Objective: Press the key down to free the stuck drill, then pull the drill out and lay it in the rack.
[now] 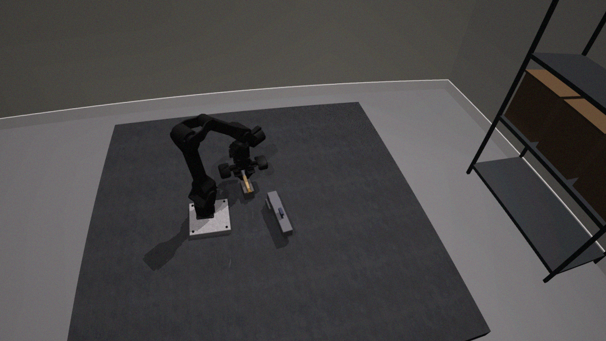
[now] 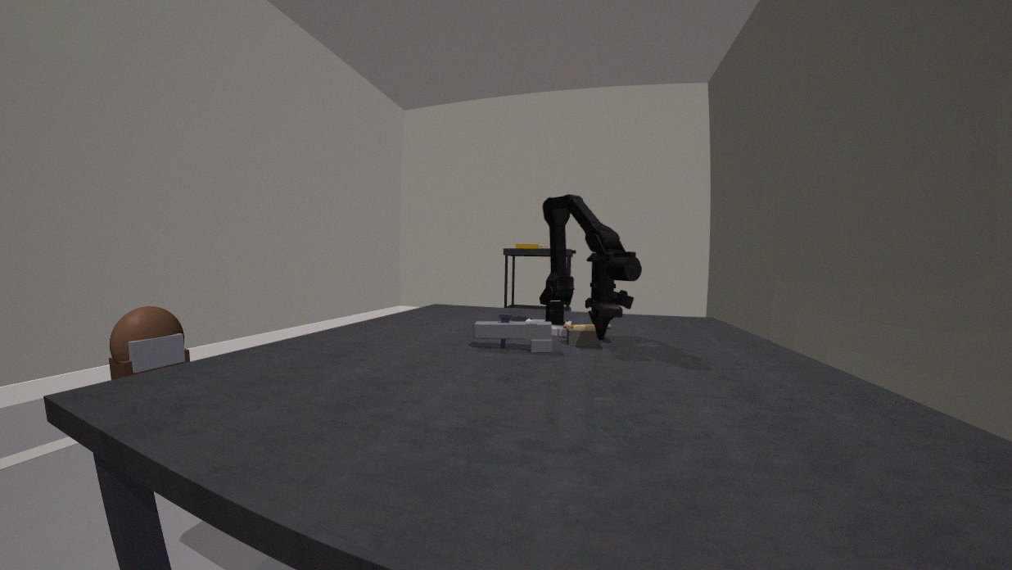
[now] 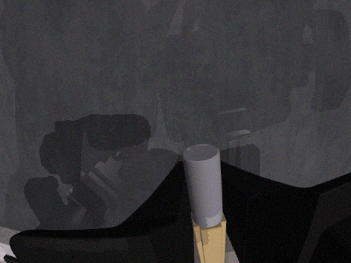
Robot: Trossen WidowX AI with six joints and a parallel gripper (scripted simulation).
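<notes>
My gripper tip is now 4 cm to the left of the drill, 3 cm below it and 1 cm short of it. The rest, counted from my gripper tip: pale grey block: 20 cm to the right, 11 cm ahead, 2 cm above; then rack: 5 cm to the right, 1 cm ahead, 1 cm above; then dark bluish key: 23 cm to the right, 11 cm ahead, 4 cm above.
</notes>
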